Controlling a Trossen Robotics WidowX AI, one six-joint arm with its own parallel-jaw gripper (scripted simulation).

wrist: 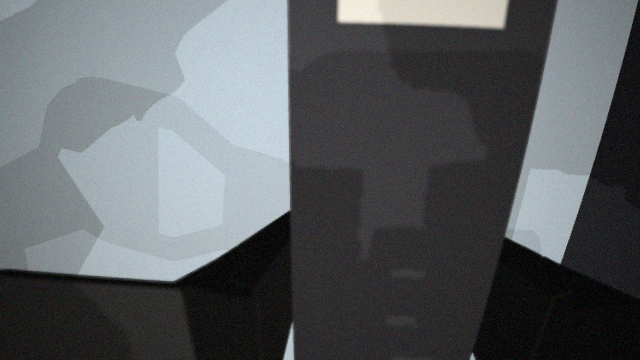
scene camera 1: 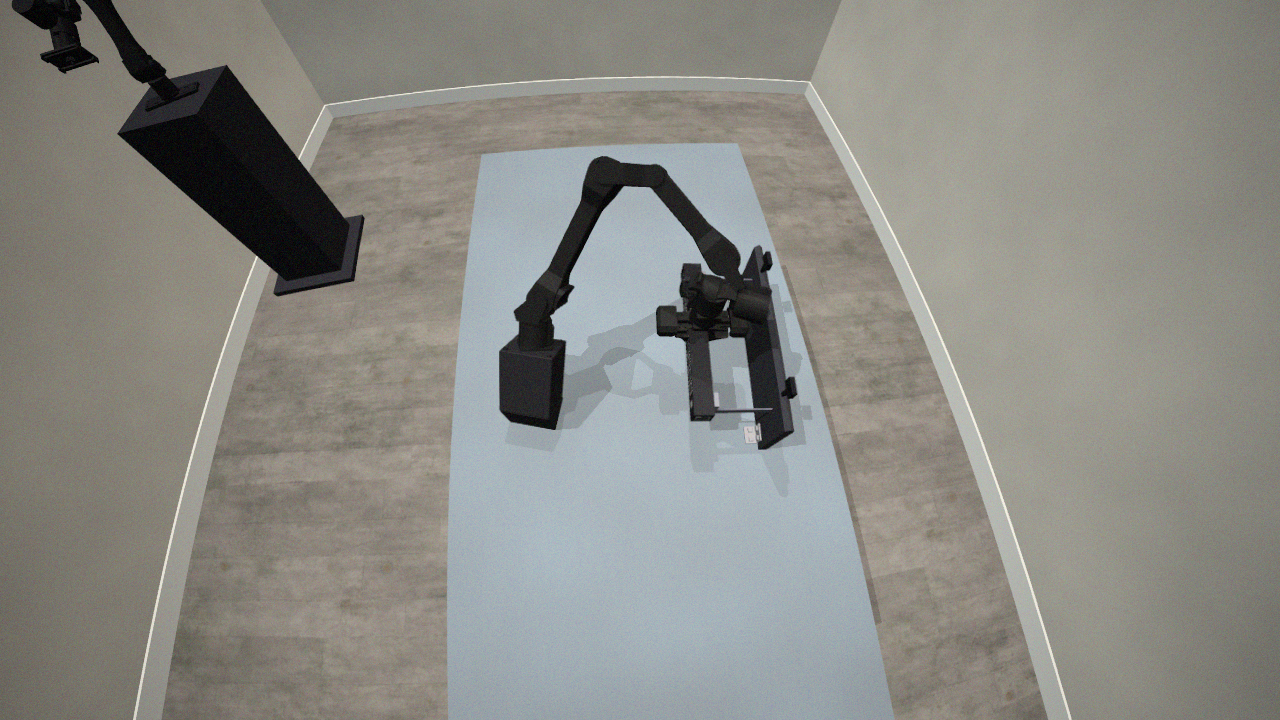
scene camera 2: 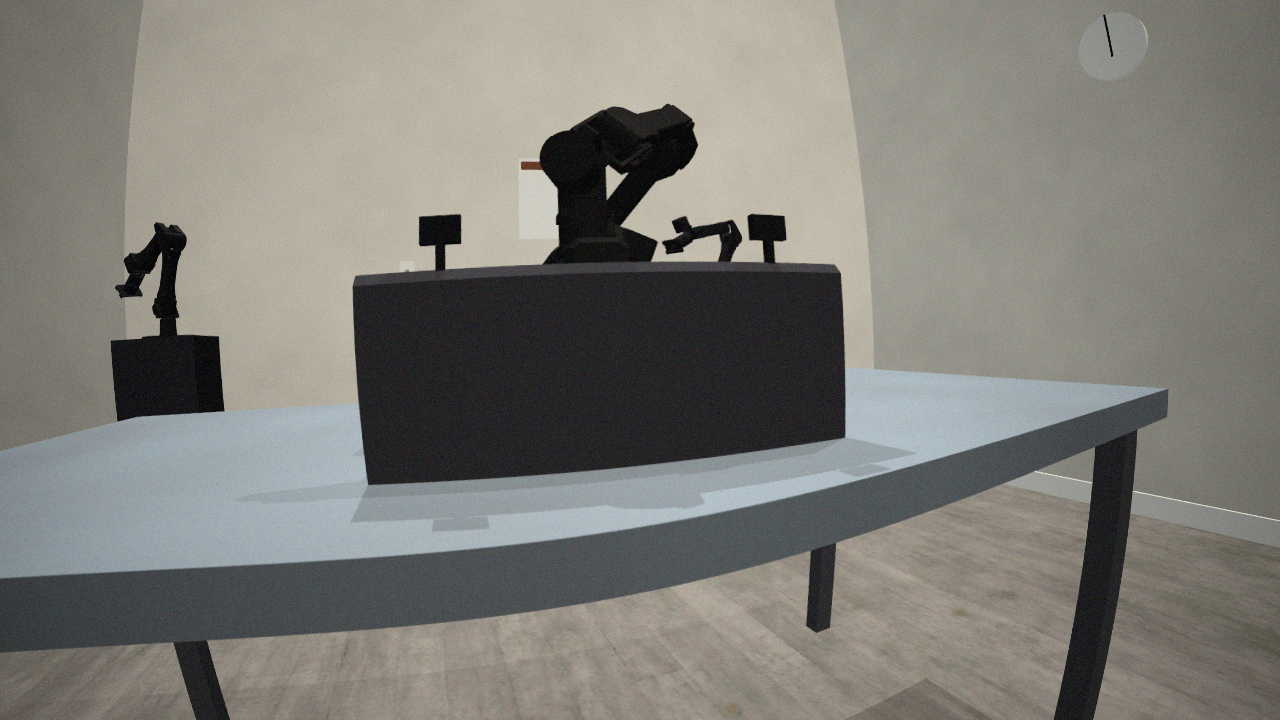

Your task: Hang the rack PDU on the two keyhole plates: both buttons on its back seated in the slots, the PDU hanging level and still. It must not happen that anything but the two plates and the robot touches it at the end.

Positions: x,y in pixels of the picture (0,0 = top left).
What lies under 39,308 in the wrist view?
The gripper.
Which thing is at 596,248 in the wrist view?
A dark panel.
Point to a rack PDU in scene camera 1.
701,399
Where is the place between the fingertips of the gripper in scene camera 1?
695,340
